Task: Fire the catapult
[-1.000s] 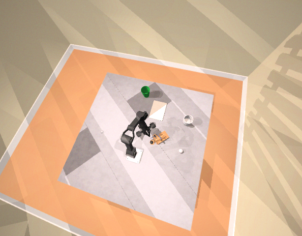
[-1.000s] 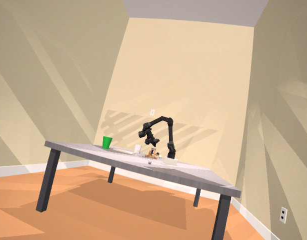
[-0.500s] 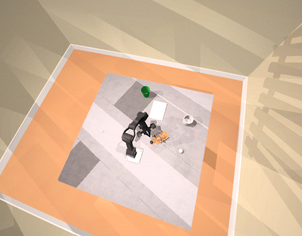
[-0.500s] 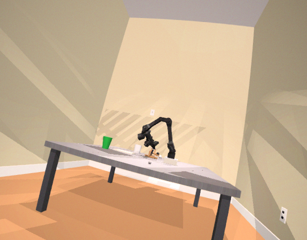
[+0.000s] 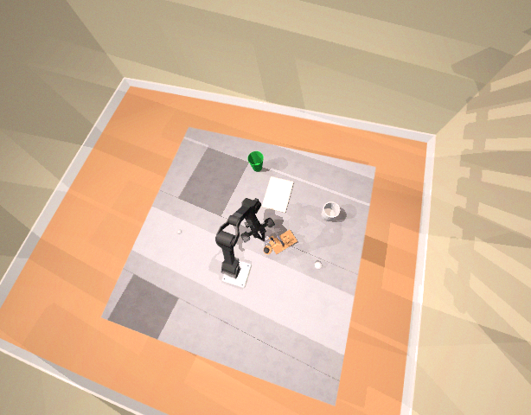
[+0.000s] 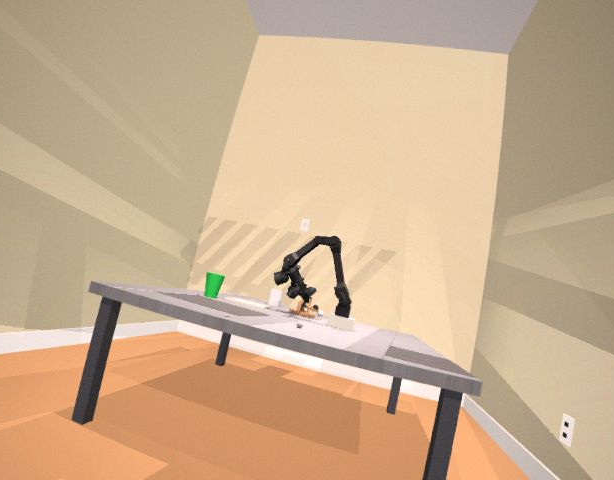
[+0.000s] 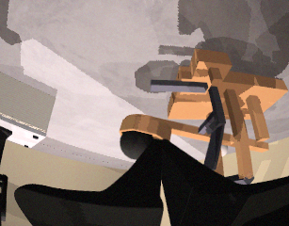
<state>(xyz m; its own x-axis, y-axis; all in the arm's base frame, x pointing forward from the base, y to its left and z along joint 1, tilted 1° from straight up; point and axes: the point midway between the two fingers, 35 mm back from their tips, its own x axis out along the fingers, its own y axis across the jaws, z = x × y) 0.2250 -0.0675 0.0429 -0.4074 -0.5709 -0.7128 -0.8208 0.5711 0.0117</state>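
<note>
Now: the dark ball 40 mm behind my gripper tip, 30 mm to the right of it and 20 mm below it. From my gripper tip the other things lie so: wooden catapult (20 mm ahead, 50 mm to the right, 20 mm below); white ball (10 mm ahead, 320 mm to the right, 60 mm below); white flat sheet (310 mm ahead, 50 mm to the left, 70 mm below).
</note>
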